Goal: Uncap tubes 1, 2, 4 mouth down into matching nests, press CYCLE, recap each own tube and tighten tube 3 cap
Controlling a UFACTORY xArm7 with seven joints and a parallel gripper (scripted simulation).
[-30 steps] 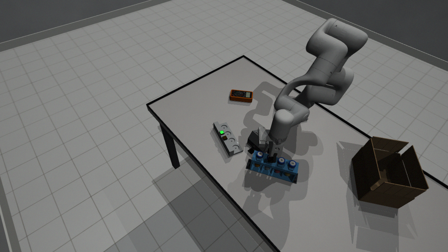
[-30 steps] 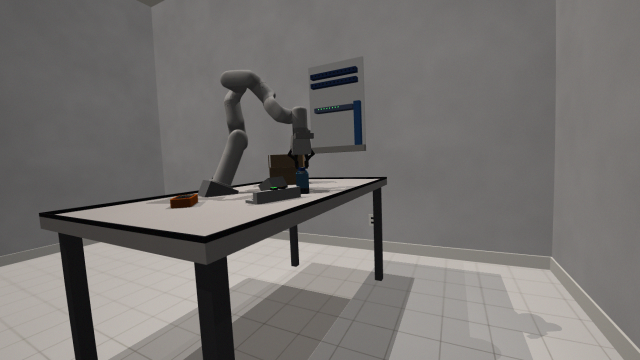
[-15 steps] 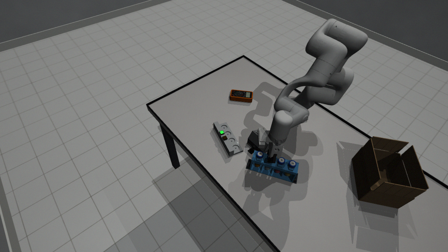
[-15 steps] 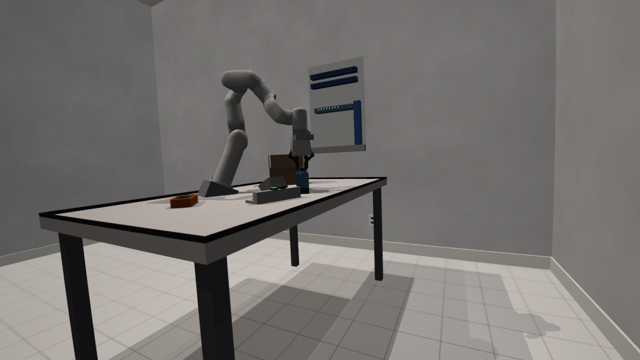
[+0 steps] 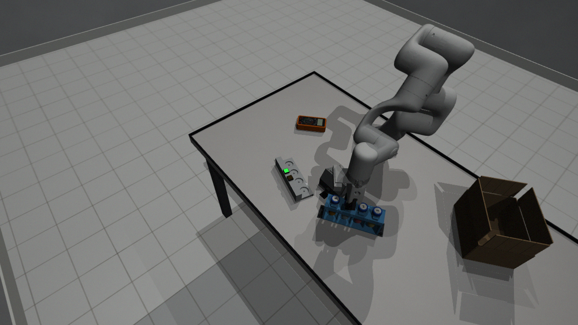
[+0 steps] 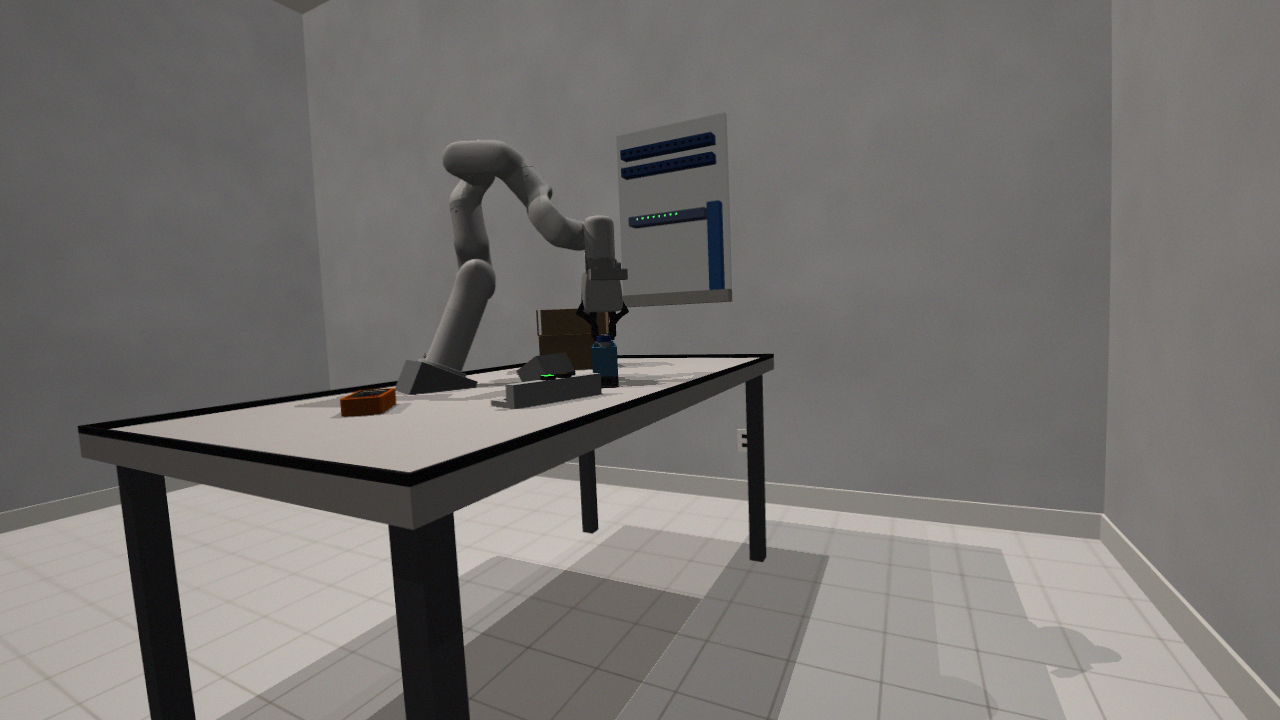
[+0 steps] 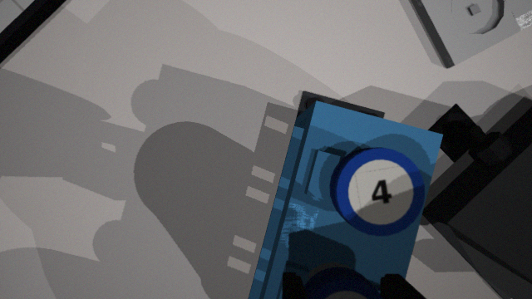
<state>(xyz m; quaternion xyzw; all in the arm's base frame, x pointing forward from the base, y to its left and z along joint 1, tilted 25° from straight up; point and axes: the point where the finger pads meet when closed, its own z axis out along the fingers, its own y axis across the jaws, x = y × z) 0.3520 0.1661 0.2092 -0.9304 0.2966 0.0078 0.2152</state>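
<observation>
Right now my hand is 1 cm above the cap 3. Round my hand: cap 2 (4 cm to the left, 3 cm behind, 1 cm below); cap 1 (8 cm to the left, 7 cm behind, 1 cm below); cap 4 (4 cm to the right, 3 cm ahead, 1 cm below).
</observation>
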